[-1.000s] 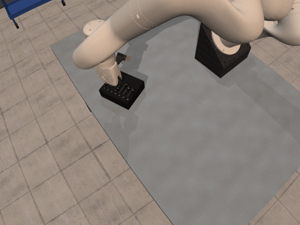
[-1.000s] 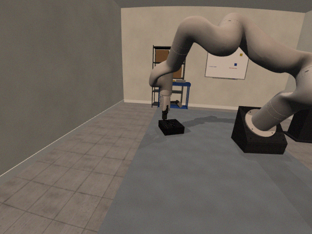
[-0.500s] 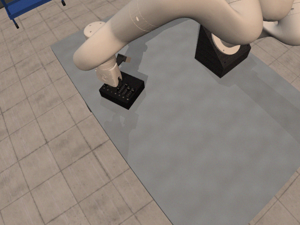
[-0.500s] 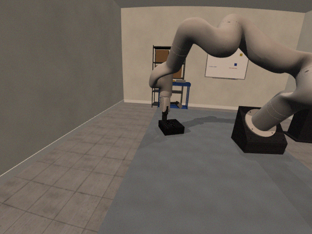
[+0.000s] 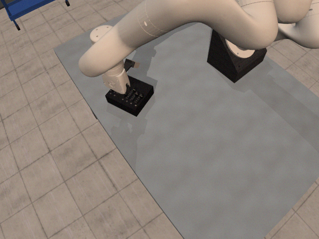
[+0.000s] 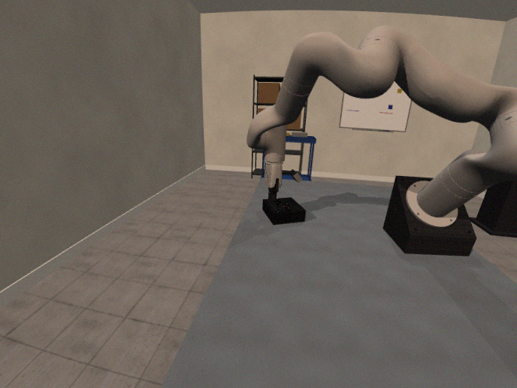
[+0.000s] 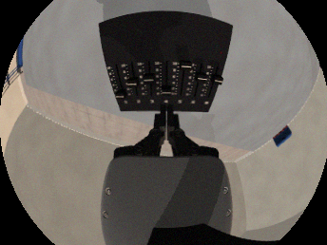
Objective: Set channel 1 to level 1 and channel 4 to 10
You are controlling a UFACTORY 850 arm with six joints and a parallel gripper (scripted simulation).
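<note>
My hand is 2 cm past the fader cap, 1 cm to the left of it and 3 cm above it.
</note>
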